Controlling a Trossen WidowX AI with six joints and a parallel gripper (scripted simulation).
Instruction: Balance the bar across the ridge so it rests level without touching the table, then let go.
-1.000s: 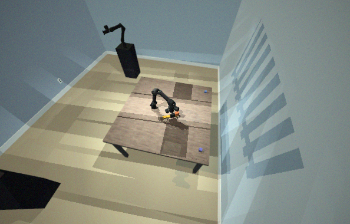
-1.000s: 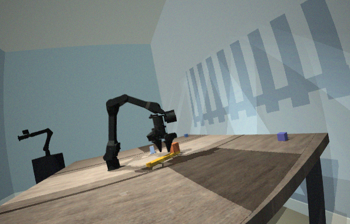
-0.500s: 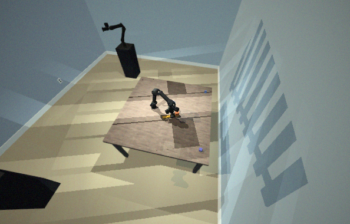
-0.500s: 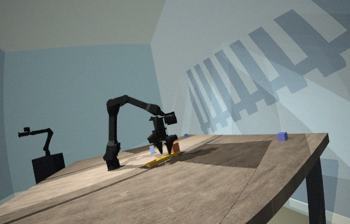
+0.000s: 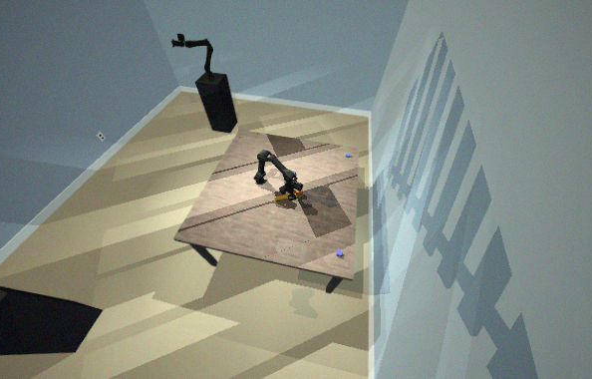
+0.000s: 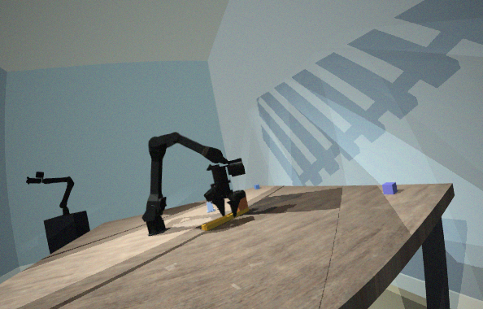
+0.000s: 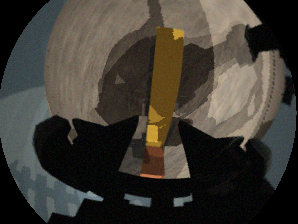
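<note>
My gripper tip is now 250 mm to the right of the grey-blue piece, 20 mm past it and 10 mm above it. Round my gripper tip: purple cube (440 mm ahead, 400 mm to the right, 10 mm above).
</note>
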